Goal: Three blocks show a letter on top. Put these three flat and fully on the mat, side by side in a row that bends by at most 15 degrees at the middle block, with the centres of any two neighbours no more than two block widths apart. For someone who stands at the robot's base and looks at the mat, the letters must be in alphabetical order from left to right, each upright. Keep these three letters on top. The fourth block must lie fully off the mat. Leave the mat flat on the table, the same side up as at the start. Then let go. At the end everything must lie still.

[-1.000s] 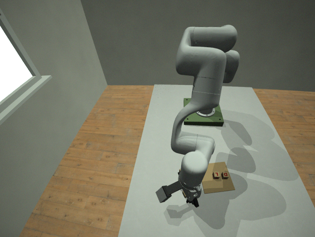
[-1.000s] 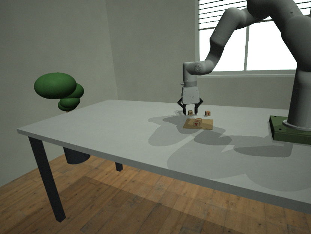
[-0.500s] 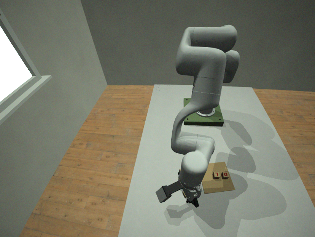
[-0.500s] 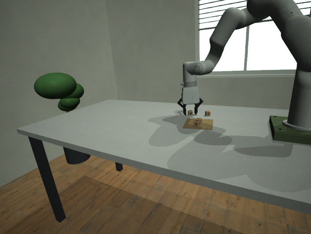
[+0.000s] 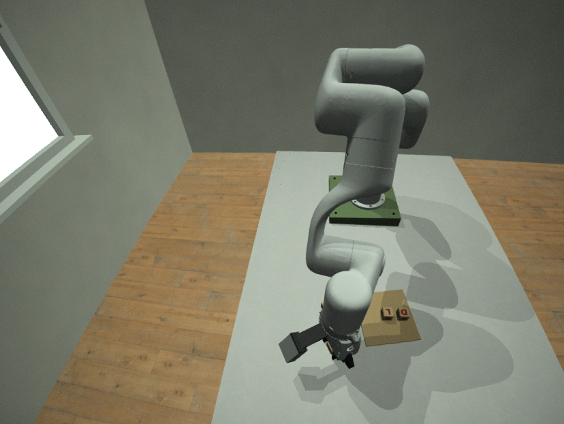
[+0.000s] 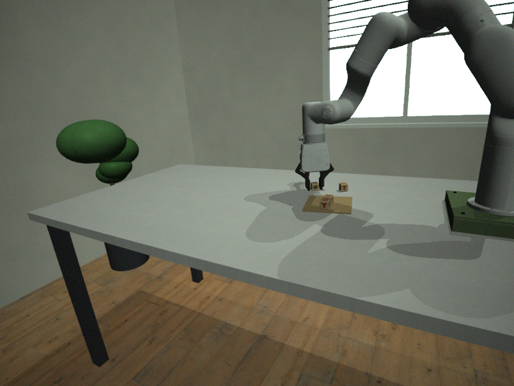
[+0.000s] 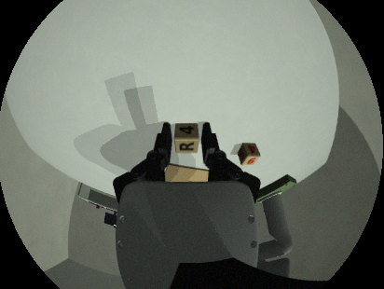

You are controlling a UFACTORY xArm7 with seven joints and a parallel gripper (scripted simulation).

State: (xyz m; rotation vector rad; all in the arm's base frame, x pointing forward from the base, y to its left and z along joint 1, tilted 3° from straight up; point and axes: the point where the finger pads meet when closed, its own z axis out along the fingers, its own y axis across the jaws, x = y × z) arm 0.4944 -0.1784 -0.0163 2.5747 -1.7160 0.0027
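The tan mat lies 7 cm behind my hand, 15 cm to the left of it and 2 cm below it.
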